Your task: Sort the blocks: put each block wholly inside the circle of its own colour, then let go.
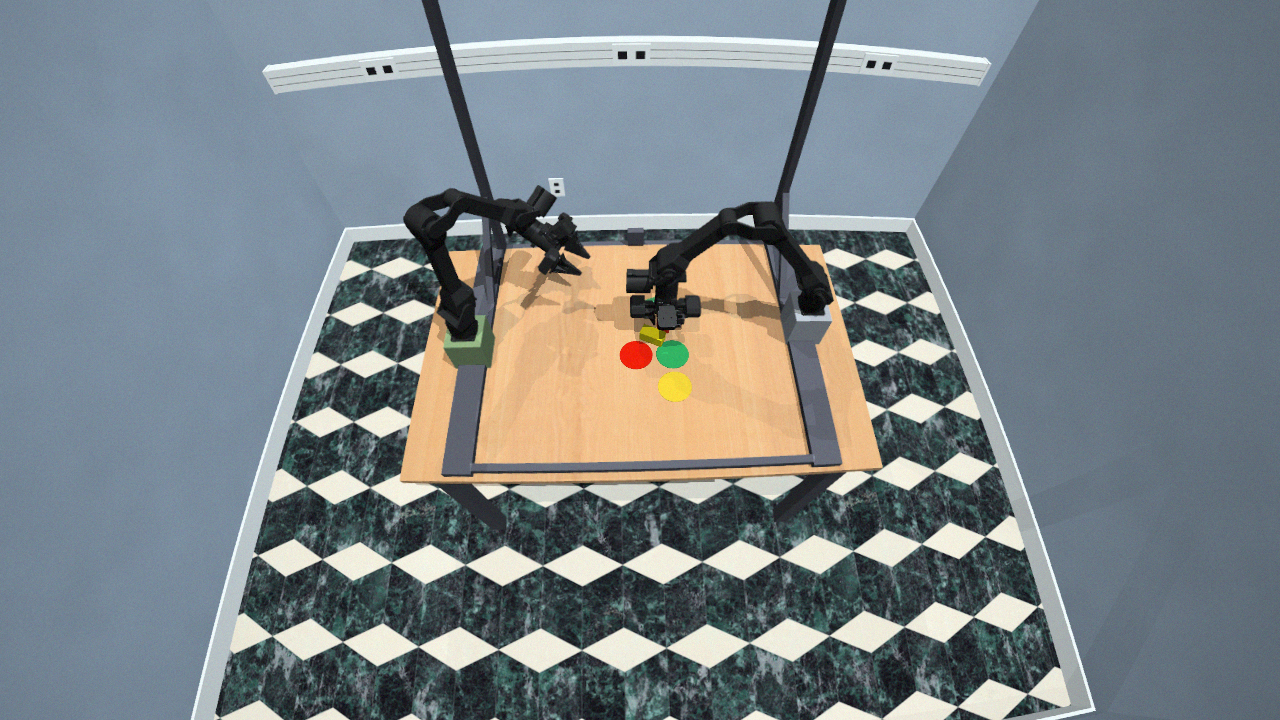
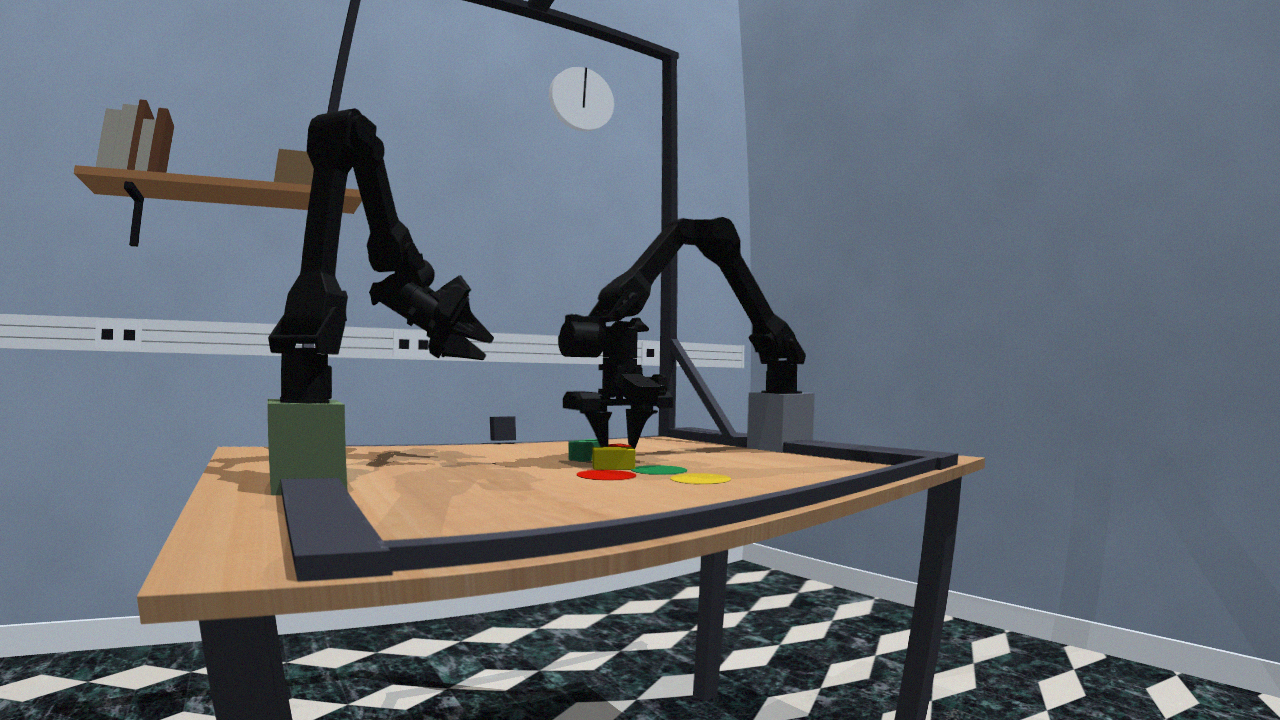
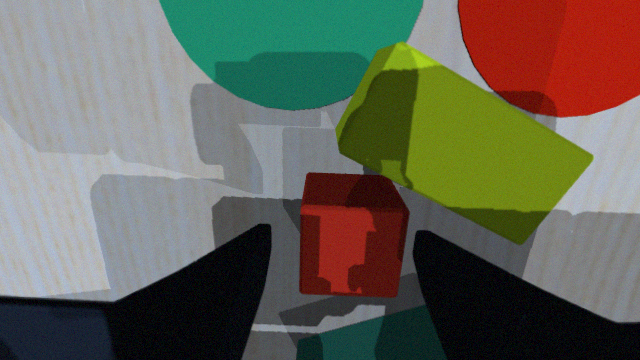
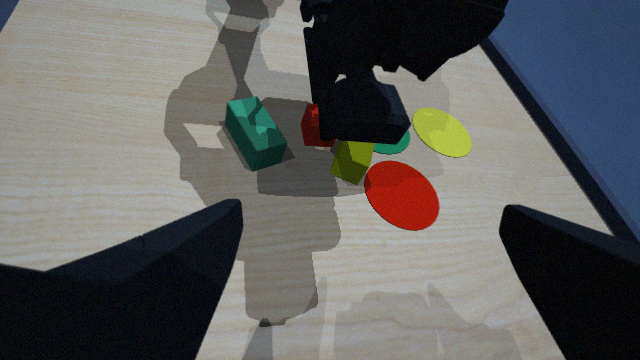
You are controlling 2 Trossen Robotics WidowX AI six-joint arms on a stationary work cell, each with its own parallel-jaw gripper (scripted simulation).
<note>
The pictures show: my left gripper, my right gripper and a yellow block.
My left gripper is seen too in image 1, in image 3 and in image 4. My right gripper shows as well in image 1 and in image 4.
</note>
